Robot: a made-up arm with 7 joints. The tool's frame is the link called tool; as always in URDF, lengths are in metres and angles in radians. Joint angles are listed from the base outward. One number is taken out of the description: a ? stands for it. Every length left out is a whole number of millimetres.
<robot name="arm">
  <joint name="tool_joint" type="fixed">
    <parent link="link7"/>
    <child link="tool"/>
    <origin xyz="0.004 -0.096 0" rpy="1.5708 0 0"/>
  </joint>
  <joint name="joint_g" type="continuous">
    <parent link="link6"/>
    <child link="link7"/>
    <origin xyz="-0.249 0.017 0" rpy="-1.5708 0 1.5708"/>
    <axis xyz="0 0 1"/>
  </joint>
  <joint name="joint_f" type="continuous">
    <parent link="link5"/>
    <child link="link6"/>
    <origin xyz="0.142 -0.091 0" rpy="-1.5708 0 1.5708"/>
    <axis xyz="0 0 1"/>
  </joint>
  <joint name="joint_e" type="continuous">
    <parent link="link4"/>
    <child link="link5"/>
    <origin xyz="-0.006 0.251 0" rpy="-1.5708 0 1.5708"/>
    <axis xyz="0 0 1"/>
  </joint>
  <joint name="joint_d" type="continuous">
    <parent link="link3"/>
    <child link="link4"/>
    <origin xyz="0.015 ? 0" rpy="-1.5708 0 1.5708"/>
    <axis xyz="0 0 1"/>
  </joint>
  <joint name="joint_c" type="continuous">
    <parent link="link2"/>
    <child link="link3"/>
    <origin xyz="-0.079 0.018 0" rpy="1.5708 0 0"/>
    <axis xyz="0 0 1"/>
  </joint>
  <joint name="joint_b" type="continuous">
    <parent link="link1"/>
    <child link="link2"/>
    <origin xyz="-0.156 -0.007 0" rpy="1.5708 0 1.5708"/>
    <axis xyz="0 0 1"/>
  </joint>
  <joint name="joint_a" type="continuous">
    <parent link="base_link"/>
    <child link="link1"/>
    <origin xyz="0 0 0.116" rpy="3.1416 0 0"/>
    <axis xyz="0 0 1"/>
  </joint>
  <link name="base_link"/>
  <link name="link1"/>
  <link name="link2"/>
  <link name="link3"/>
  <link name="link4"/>
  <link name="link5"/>
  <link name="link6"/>
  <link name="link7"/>
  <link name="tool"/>
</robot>
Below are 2 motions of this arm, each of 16 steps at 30 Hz.
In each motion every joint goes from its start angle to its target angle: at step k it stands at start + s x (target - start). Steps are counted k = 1, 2, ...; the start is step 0. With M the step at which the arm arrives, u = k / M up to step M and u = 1 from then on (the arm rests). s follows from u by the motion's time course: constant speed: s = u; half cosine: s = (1 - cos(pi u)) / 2; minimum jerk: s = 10 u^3 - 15 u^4 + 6 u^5.
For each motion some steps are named. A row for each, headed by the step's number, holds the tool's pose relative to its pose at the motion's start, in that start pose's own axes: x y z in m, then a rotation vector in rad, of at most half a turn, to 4 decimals.
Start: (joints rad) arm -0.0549 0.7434 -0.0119 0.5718 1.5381 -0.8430 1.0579
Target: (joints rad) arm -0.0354 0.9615 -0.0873 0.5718 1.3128 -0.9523 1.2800
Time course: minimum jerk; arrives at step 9
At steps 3, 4, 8, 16:
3: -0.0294 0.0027 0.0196 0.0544 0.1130 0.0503
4: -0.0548 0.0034 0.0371 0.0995 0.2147 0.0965
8: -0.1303 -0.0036 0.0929 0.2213 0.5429 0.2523
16: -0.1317 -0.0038 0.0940 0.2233 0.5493 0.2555

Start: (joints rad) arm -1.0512 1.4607 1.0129 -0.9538 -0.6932 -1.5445 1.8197
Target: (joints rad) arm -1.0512 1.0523 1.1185 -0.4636 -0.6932 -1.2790 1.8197
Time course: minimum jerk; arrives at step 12
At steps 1, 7, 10, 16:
1: 0.0006 -0.0013 0.0003 0.0014 -0.0001 -0.0038
7: 0.0261 -0.1805 0.0053 0.1962 0.0134 -0.4834
10: 0.0053 -0.2664 -0.0144 0.3020 0.0375 -0.7057
16: 0.0016 -0.2757 -0.0176 0.3147 0.0410 -0.7306

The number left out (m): -0.344
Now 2 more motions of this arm.
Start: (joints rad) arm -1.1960 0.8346 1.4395 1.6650 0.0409 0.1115 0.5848
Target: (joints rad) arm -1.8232 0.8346 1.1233 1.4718 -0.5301 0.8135 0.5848
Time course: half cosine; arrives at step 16
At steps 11, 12, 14, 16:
11: -0.2918 -0.0729 -0.1339 -0.2142 -0.1295 0.9297
12: -0.3181 -0.0946 -0.1468 -0.2294 -0.1409 1.0203
14: -0.3535 -0.1295 -0.1642 -0.2481 -0.1575 1.1494
16: -0.3653 -0.1428 -0.1701 -0.2537 -0.1634 1.1945

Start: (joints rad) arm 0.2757 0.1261 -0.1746 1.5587 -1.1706 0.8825 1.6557
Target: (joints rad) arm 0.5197 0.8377 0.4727 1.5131 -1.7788 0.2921 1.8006
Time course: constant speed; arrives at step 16
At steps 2, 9, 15, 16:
2: -0.0399 0.0099 -0.0088 0.0353 0.0541 0.0843
9: -0.1737 -0.0036 0.0045 0.1218 0.2874 0.3566
15: -0.2581 -0.0501 0.0734 0.1506 0.5373 0.5478
16: -0.2683 -0.0583 0.0897 0.1514 0.5829 0.5745

